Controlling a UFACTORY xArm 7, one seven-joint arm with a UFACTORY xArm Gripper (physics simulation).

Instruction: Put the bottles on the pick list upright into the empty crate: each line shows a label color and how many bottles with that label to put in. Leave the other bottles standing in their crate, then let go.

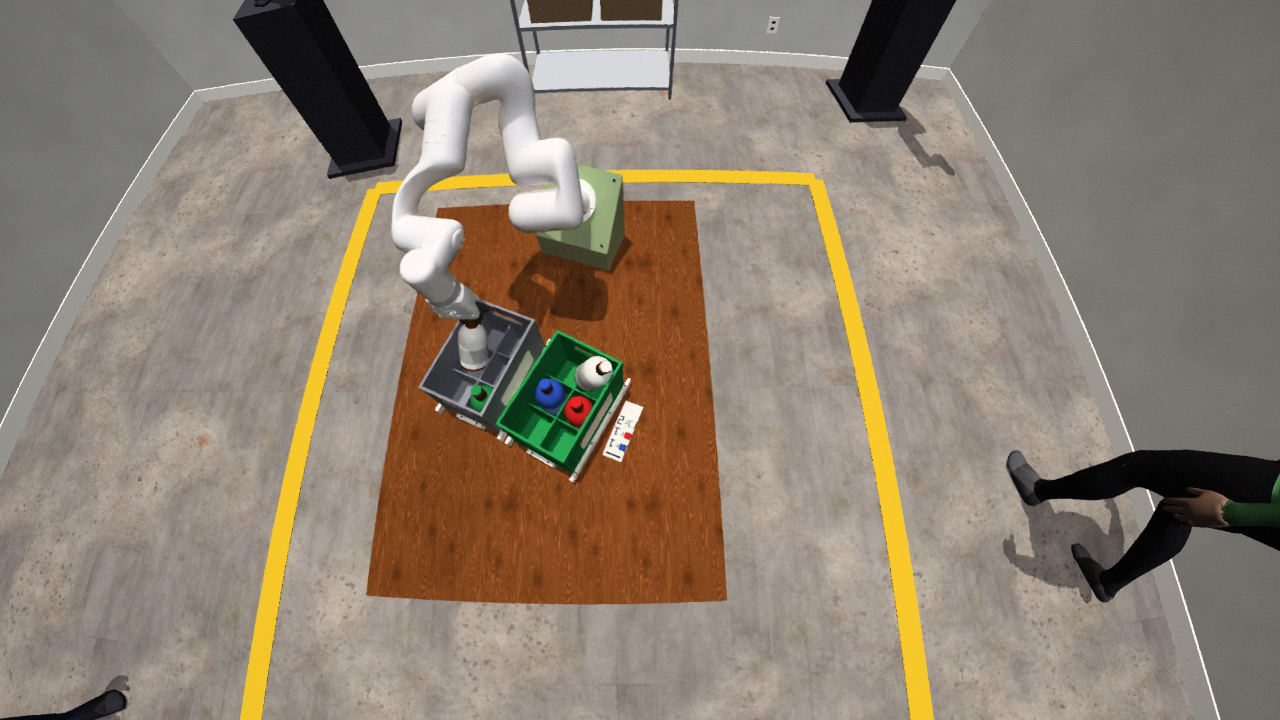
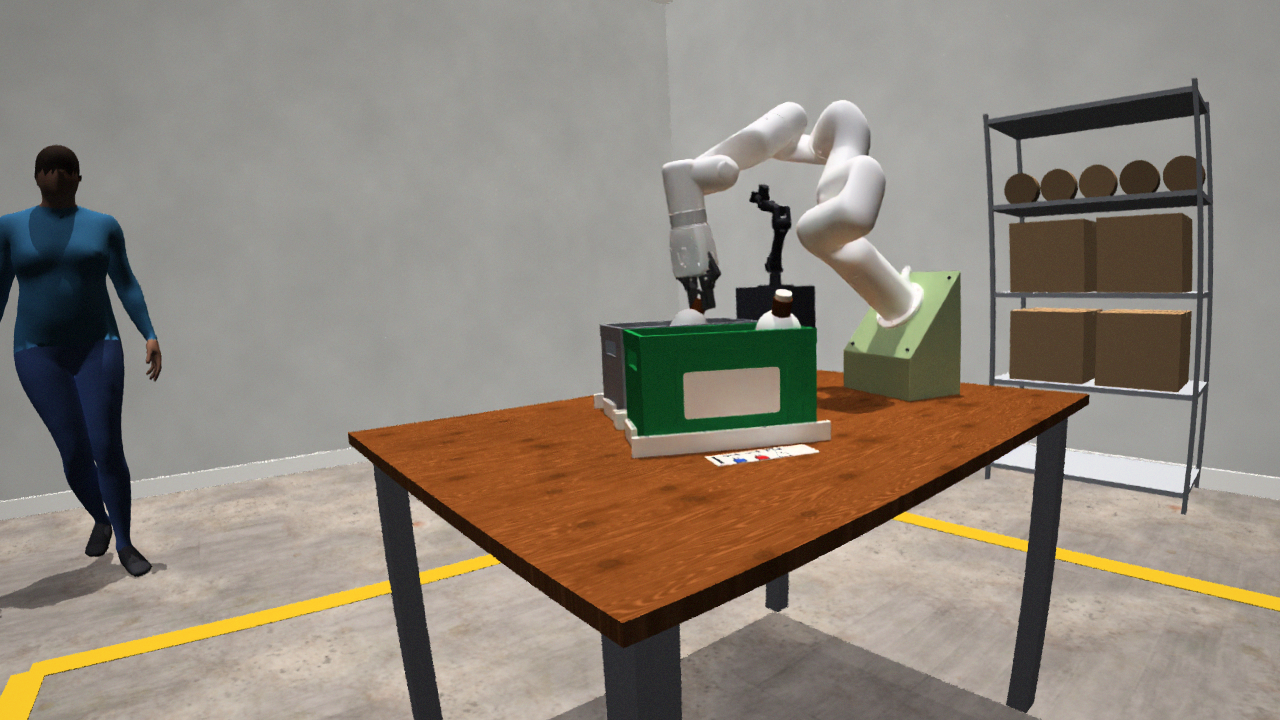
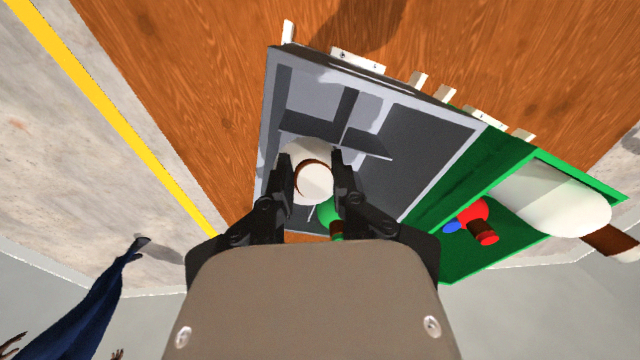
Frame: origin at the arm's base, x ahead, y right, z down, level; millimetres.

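Seen in the pictures: gripper, between the fingertips: point(image 1: 472, 318) point(image 2: 702, 309) point(image 3: 311, 164); arm's base, origin of its link: point(image 2: 901, 307).
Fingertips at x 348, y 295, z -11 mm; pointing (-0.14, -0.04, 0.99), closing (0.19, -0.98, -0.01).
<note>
Pixels of each thing's top centre, then the offset from my fingertips to it. "spot": a spot on its surface instead. Level surfaces: height alone.
- grey crate, centre of its top: point(image 3: 333, 210) point(image 2: 677, 322) point(image 1: 476, 352) dx +85, dy -2, dz +22 mm
- green bottle, centre of its top: point(image 3: 340, 243) point(image 1: 476, 390) dx +178, dy +6, dz +34 mm
- blue bottle, centre of its top: point(image 3: 451, 227) point(image 1: 544, 383) dx +187, dy -161, dz +34 mm
- red bottle, centre of its top: point(image 3: 490, 241) point(image 1: 575, 402) dx +245, dy -230, dz +34 mm
- pick list, a spot on its surface: point(image 2: 780, 453) spot: dx +273, dy -351, dz +196 mm
- wooden table, height of its surface: dz +197 mm
My gripper point(image 1: 469, 320) point(image 2: 699, 297) point(image 3: 311, 164) is shut on the brown neck of a white bottle point(image 1: 472, 349) point(image 2: 688, 317) point(image 3: 315, 185). The bottle hangs roughly upright, its lower part inside the grey crate point(image 1: 456, 404) point(image 2: 613, 367) point(image 3: 425, 145). A green bottle point(image 1: 479, 400) point(image 3: 328, 213) stands in that crate. The green crate point(image 1: 537, 454) point(image 2: 657, 385) point(image 3: 480, 260) holds a blue bottle point(image 1: 549, 394) point(image 3: 451, 226), a red bottle point(image 1: 578, 411) point(image 3: 472, 215) and another white bottle point(image 1: 591, 373) point(image 2: 782, 308) point(image 3: 560, 200). The pick list point(image 1: 634, 413) point(image 2: 780, 453) shows blue and red patches; its writing is small.
The crates stand side by side on the wooden table point(image 1: 546, 537) point(image 2: 581, 519) point(image 3: 200, 90), with white rails along their bases. The green robot mount point(image 1: 581, 241) point(image 2: 902, 358) stands at the back. A person point(image 1: 1154, 474) is beyond the yellow line at the right.
</note>
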